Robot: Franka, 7 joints.
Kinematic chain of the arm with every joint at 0, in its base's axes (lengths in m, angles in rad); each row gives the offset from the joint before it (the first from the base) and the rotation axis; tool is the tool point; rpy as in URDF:
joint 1: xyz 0 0 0.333 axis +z
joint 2: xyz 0 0 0 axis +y
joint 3: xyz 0 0 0.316 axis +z
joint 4: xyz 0.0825 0 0 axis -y
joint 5: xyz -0.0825 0 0.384 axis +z
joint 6: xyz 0 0 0 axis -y
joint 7: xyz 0.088 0 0 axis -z
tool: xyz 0 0 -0.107 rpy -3.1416 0 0
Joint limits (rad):
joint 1: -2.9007..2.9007
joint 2: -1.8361..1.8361
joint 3: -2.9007..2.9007
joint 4: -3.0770..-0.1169
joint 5: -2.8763..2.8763
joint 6: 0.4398..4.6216
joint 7: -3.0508..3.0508
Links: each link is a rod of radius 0.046 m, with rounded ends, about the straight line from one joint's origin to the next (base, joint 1, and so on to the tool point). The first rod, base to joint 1, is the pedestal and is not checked.
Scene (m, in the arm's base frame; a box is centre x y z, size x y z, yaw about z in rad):
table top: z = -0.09
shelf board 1: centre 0.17 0.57 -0.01 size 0.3 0.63 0.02 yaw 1
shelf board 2: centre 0.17 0.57 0.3 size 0.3 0.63 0.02 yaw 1
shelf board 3: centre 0.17 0.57 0.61 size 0.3 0.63 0.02 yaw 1
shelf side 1: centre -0.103 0.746 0.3 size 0.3 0.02 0.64 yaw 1
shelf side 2: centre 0.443 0.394 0.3 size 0.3 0.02 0.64 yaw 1
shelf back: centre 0.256 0.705 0.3 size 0.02 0.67 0.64 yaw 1
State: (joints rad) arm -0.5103 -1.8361 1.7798 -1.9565 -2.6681 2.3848 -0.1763
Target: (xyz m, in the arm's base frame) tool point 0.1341 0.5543 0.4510
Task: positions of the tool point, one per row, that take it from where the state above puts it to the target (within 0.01 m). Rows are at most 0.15 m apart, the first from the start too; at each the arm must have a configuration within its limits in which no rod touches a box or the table.
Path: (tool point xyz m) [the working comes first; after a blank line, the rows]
Joints at the target: -0.4726 -1.7374 1.3343 -2.1400 -2.6594 2.3812 -0.1763
Straight joint move there: touches shelf board 2.

1: 0.0731 0.5318 0.1751
2: 0.0193 0.4488 0.1714
3: -0.0124 0.3517 0.1634
4: -0.0009 0.3649 0.2657
5: -0.0070 0.3500 0.3650
6: -0.0230 0.3096 0.4510
7: -0.0107 0.3760 0.4619
8: 0.0199 0.4427 0.4646
9: 0.0688 0.5039 0.4604
10: 0.1341 0.5543 0.4510

